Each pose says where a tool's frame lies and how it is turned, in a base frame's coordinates. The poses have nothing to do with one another.
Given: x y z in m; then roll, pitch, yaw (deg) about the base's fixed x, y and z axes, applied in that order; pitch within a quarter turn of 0, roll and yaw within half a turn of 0.
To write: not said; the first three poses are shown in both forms.
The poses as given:
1: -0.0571 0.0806 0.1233 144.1 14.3 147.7
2: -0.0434 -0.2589 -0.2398 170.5 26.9 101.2
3: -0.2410 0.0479 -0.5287 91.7 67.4 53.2
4: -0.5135 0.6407 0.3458 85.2 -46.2 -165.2
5: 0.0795 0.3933 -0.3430 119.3 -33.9 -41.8
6: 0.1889 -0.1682 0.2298 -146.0 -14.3 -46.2
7: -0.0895 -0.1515 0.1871 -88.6 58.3 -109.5
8: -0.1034 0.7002 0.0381 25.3 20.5 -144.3
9: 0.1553 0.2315 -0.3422 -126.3 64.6 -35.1
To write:
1: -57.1 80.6 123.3 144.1 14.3 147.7
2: -43.4 -258.9 -239.8 170.5 26.9 101.2
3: -241.0 47.9 -528.7 91.7 67.4 53.2
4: -513.5 640.7 345.8 85.2 -46.2 -165.2
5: 79.5 393.3 -343.0 119.3 -33.9 -41.8
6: 188.9 -168.2 229.8 -146.0 -14.3 -46.2
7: -89.5 -151.5 187.1 -88.6 58.3 -109.5
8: -103.4 700.2 38.1 25.3 20.5 -144.3
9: 155.3 231.5 -342.2 -126.3 64.6 -35.1
